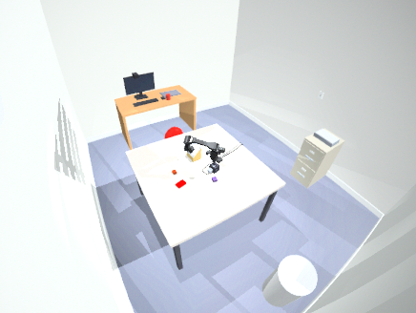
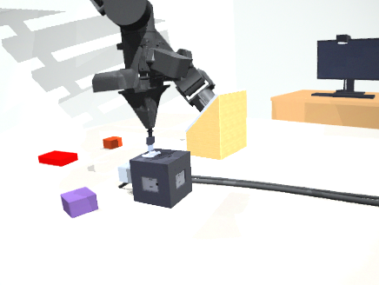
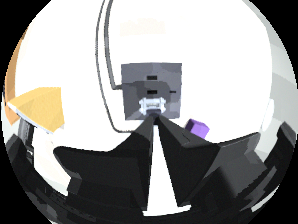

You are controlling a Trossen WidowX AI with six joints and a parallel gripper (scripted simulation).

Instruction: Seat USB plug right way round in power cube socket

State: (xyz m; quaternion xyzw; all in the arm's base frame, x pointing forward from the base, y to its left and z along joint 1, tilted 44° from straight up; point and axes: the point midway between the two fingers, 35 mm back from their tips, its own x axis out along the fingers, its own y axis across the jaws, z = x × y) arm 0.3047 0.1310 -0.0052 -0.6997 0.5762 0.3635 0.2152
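My gripper tip is 2 cm above the USB plug. Round my gripper tip: flat red block (38 cm to the right, 11 cm below, 2 cm ahead); purple block (12 cm ahead, 11 cm below, 6 cm to the right); socket (5 cm below).
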